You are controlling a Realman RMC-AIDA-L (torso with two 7-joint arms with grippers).
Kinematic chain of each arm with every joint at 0, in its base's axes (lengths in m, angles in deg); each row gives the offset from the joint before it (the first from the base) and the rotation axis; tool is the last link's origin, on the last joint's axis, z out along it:
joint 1: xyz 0 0 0.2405 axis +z
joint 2: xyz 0 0 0 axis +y
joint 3: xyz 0 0 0.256 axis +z
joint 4: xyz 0 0 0 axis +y
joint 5: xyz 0 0 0.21 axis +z
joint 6: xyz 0 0 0 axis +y
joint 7: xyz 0 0 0.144 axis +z
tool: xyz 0 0 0
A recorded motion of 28 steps. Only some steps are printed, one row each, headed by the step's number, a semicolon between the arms.
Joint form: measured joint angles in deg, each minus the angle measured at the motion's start. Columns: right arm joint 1, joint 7, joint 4, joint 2, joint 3, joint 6, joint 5; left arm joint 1, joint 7, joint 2, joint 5, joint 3, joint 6, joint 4.
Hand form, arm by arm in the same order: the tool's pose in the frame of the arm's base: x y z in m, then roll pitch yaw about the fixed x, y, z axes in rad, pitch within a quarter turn. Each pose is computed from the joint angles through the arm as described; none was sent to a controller.
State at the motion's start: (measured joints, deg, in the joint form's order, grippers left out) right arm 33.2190 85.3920 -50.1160 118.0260 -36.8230 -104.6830 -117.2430; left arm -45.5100 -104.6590 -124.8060 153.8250 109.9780 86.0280 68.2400
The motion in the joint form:
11: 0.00 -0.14 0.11 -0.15 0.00 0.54 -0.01; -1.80 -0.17 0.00 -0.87 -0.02 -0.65 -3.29
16: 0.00 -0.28 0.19 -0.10 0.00 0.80 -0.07; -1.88 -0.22 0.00 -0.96 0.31 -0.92 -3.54
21: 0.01 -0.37 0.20 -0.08 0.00 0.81 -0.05; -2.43 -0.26 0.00 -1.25 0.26 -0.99 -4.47
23: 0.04 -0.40 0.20 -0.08 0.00 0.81 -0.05; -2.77 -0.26 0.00 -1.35 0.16 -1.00 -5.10
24: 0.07 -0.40 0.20 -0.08 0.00 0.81 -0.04; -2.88 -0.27 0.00 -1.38 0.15 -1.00 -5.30
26: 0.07 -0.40 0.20 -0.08 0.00 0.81 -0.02; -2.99 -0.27 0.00 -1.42 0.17 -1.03 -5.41
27: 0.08 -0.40 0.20 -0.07 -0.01 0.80 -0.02; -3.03 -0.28 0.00 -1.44 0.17 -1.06 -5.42
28: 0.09 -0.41 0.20 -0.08 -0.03 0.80 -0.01; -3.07 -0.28 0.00 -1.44 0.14 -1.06 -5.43
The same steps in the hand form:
11: 0.2237 0.3318 0.0453 -3.0643 0.4963 -0.2672; -0.1312 0.3126 -0.1168 2.7662 0.6450 -0.6891
16: 0.2240 0.3321 0.0447 -3.0608 0.4957 -0.2665; -0.1316 0.3124 -0.1178 2.7633 0.6453 -0.6932
21: 0.2239 0.3322 0.0446 -3.0601 0.4962 -0.2648; -0.1322 0.3131 -0.1185 2.7565 0.6476 -0.6914
23: 0.2237 0.3323 0.0446 -3.0598 0.4962 -0.2636; -0.1330 0.3138 -0.1188 2.7520 0.6505 -0.6898
24: 0.2235 0.3324 0.0446 -3.0598 0.4963 -0.2630; -0.1332 0.3139 -0.1188 2.7503 0.6515 -0.6896
26: 0.2234 0.3324 0.0446 -3.0597 0.4967 -0.2629; -0.1330 0.3141 -0.1190 2.7494 0.6517 -0.6907
27: 0.2233 0.3324 0.0445 -3.0601 0.4967 -0.2628; -0.1328 0.3142 -0.1191 2.7499 0.6514 -0.6908
28: 0.2233 0.3325 0.0445 -3.0601 0.4965 -0.2622; -0.1326 0.3144 -0.1190 2.7504 0.6514 -0.6908

